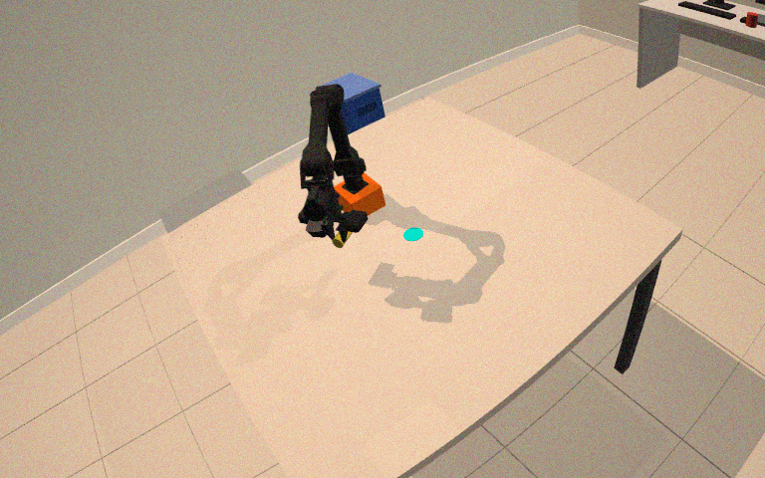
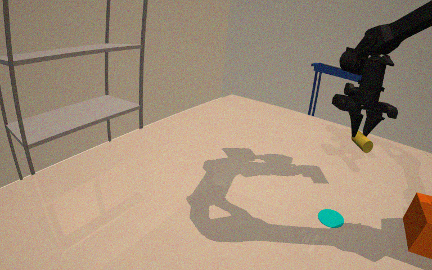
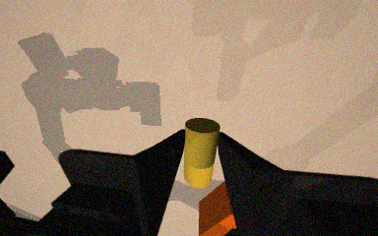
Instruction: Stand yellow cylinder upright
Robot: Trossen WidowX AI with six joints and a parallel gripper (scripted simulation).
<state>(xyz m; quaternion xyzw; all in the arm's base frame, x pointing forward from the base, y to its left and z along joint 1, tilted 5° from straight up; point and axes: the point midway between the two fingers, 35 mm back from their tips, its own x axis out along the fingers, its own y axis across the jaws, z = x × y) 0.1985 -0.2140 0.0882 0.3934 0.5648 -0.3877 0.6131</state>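
The yellow tall cylinder lies 20 mm to the left of my gripper tip and 10 mm behind it. From my gripper tip the other things lie so: cyan circle: 220 mm to the left, 110 mm below, 40 mm ahead.
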